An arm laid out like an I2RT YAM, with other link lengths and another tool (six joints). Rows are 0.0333 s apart.
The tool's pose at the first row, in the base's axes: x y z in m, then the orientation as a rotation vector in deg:
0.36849, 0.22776, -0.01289, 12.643, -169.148, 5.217
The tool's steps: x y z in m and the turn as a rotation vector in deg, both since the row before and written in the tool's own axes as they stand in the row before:
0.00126, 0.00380, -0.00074, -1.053, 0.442, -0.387
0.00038, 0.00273, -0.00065, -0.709, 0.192, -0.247
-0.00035, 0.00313, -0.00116, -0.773, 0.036, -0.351
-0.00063, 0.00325, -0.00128, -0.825, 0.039, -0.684
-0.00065, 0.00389, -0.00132, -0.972, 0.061, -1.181
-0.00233, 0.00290, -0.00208, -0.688, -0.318, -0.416
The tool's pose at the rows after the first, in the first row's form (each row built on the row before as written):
0.36681, 0.23139, -0.01211, 13.018, -168.629, 3.650
0.36613, 0.23407, -0.01148, 13.259, -168.378, 2.591
0.36619, 0.23727, -0.01046, 13.656, -168.258, 1.408
0.36652, 0.24062, -0.00933, 14.532, -168.079, 0.103
0.36674, 0.24459, -0.00810, 16.110, -167.784, -1.486
0.36885, 0.24788, -0.00641, 16.635, -167.975, -2.603

